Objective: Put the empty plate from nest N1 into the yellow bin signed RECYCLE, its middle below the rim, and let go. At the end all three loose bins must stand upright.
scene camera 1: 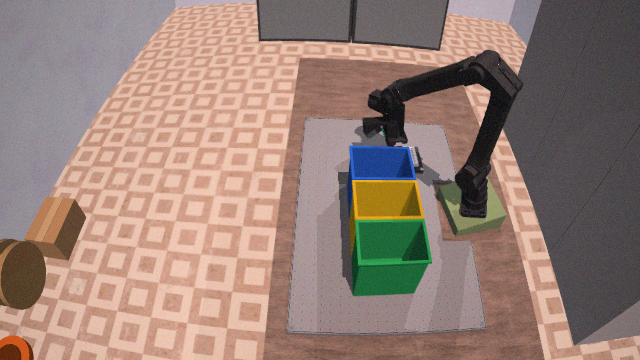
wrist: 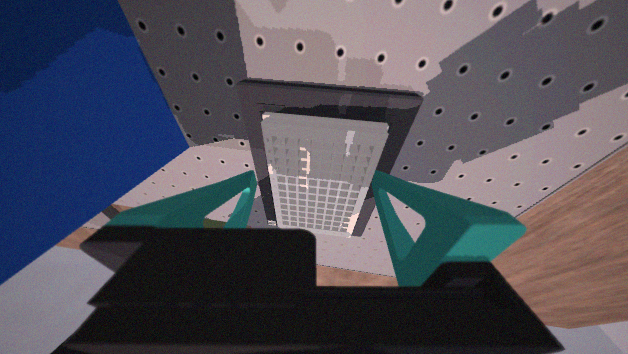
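Seen in the pictures: gripper, fingertip midpoint: [wrist: 314, 177]; arm's base, origin of the base link: [scene camera 1: 473, 202].
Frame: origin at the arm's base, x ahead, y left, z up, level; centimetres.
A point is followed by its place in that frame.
Observation:
The plate [scene camera 1: 414, 156] {x 21.8, y -16.7, z -1.1 cm} [wrist: 327, 150] {x 31.7, y -15.2, z -1.2 cm}, pale with a grid of square wells, lies in a dark nest [scene camera 1: 420, 164] {x 20.0, y -13.5, z -1.8 cm} [wrist: 330, 94] beside the blue bin. My gripper [wrist: 314, 177] {x 29.1, y -15.0, z -1.0 cm} is open and empty. In the wrist view its two teal fingertips stand on either side of the plate, apart from it; how high they are over the nest is hard to tell. In the scene view the fingertips are mostly hidden. The yellow bin [scene camera 1: 387, 200] {x 28.8, y 11.8, z 6.5 cm} stands upright between the blue bin [scene camera 1: 382, 162] {x 32.4, y -1.0, z 8.4 cm} [wrist: 75, 130] {x 29.9, y -1.9, z 2.3 cm} and the green bin [scene camera 1: 390, 277] {x 24.3, y 36.5, z 6.7 cm}, both upright. The RECYCLE sign does not show.
The bins stand in a close row on a grey perforated mat [scene camera 1: 320, 300] {x 40.7, y 42.0, z -3.6 cm} [wrist: 300, 70] {x 35.3, y -11.7, z -3.7 cm}. The wooden table [scene camera 1: 330, 90] {x 59.6, y -51.8, z -5.0 cm} [wrist: 575, 270] {x 24.0, y -57.9, z -5.0 cm} surrounds it. The arm's olive base block [scene camera 1: 455, 222] {x 5.8, y 8.2, z -1.7 cm} is right of the yellow and green bins. A tall dark cabinet [scene camera 1: 580, 125] stands further right.

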